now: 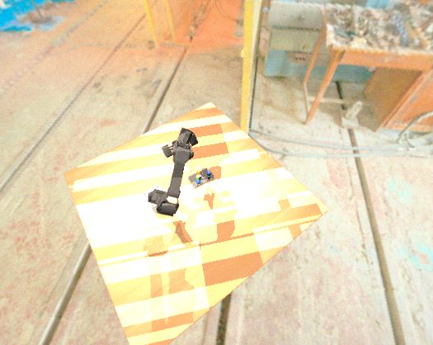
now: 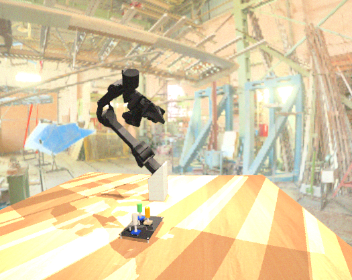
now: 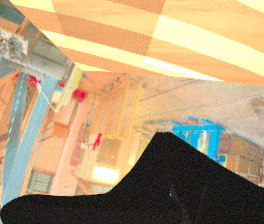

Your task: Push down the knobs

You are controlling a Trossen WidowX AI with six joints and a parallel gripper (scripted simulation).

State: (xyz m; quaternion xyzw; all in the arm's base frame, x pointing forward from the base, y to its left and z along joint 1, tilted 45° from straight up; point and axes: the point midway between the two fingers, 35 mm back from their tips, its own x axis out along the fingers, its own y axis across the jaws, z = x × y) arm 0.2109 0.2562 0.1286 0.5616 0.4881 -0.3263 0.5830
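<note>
The orange knob is 60 mm ahead of my gripper tip, 40 mm to the right of it and 290 mm below it.
</note>
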